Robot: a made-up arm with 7 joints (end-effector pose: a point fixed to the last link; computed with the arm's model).
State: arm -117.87 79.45 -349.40 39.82 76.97 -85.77 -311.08
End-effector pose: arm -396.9 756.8 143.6 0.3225 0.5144 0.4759 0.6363
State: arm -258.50 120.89 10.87 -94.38 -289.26 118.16 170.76
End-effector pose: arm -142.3 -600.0 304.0 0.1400 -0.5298 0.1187 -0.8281
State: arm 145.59 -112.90 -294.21 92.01 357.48 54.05 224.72
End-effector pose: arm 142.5 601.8 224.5 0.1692 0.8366 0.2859 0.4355
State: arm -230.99 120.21 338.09 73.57 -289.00 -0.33 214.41
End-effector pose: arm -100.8 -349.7 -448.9 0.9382 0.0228 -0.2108 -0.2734
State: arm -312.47 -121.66 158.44 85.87 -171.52 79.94 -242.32
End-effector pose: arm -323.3 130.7 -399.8 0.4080 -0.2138 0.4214 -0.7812
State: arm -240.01 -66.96 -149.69 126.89 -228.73 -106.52 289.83
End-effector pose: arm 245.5 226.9 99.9 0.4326 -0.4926 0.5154 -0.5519
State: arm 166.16 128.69 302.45 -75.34 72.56 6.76 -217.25
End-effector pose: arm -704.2 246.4 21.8 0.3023 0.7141 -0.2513 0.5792
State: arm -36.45 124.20 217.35 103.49 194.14 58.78 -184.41
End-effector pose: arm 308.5 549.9 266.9 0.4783 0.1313 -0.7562 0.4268
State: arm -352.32 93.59 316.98 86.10 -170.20 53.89 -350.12
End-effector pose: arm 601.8 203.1 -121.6 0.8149 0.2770 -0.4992 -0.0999
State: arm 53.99 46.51 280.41 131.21 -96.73 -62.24 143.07
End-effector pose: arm 381.6 -31.9 283.5 0.3289 0.1085 -0.1542 -0.9254
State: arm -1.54 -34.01 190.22 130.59 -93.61 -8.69 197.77
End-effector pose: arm -397.8 73.0 208.2 0.6532 0.1797 -0.0270 0.7351
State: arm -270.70 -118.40 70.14 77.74 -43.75 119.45 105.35
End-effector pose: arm -348.7 535.0 114.7 0.1466 0.4456 -0.8183 -0.3320
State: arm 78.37 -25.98 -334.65 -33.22 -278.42 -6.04 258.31
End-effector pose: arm -33.0 613.0 939.4 0.3998 0.6175 -0.6231 0.2658
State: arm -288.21 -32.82 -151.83 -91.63 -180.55 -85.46 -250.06
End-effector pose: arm -174.9 -59.3 911.7 0.1544 0.2422 0.9400 -0.1843
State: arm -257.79 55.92 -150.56 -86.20 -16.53 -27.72 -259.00
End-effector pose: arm -344.3 -589.2 173.2 0.9500 -0.0897 0.1661 -0.2488
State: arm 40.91 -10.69 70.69 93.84 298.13 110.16 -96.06
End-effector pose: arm -167.6 -309.7 706.1 0.7979 0.0658 -0.5925 -0.0893
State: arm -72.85 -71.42 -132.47 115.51 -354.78 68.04 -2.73
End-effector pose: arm -350.2 -221.3 112.6 0.7620 0.5463 -0.3032 0.1705
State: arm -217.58 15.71 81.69 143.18 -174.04 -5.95 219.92
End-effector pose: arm -215.5 194.0 350.2 0.9587 0.2691 0.0776 0.0493
